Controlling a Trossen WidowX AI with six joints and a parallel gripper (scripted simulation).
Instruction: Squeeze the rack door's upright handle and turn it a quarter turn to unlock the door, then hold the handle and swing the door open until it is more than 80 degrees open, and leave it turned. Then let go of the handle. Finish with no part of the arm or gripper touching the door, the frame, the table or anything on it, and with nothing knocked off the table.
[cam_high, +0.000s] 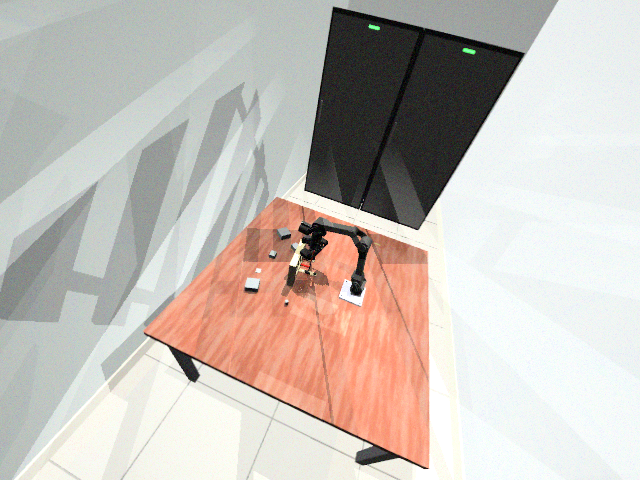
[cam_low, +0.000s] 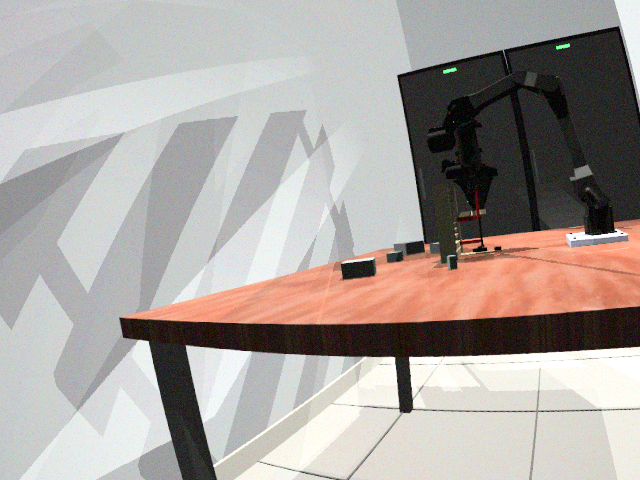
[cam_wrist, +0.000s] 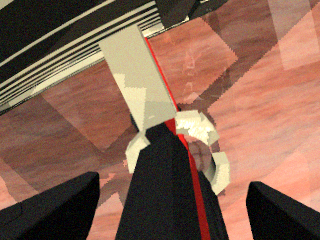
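My gripper tip is 1 cm above the upright handle. From my gripper tip the other things lie so: block 8 cm ahead, 26 cm to the left, 11 cm below.
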